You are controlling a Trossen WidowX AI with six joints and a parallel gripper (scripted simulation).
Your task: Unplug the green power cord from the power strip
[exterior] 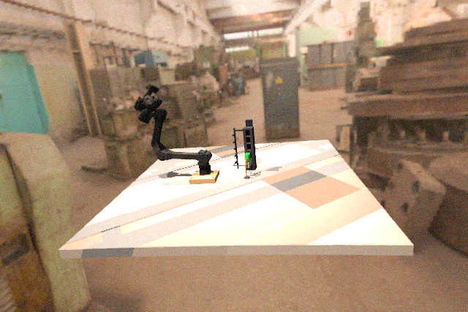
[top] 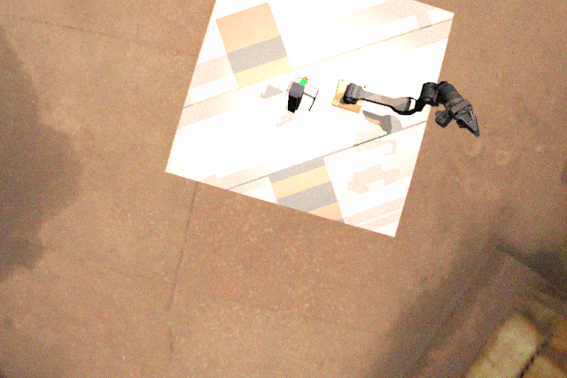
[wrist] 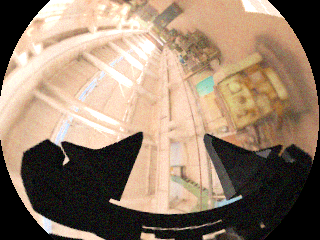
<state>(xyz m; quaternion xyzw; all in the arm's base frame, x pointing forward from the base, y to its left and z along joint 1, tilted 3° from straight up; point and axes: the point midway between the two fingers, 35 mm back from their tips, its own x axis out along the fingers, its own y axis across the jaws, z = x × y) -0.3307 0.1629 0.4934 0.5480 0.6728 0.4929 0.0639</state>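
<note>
Right now my gripper tip is 60 cm short of the green plug, 21 cm to the left of it and 42 cm above it.
</note>
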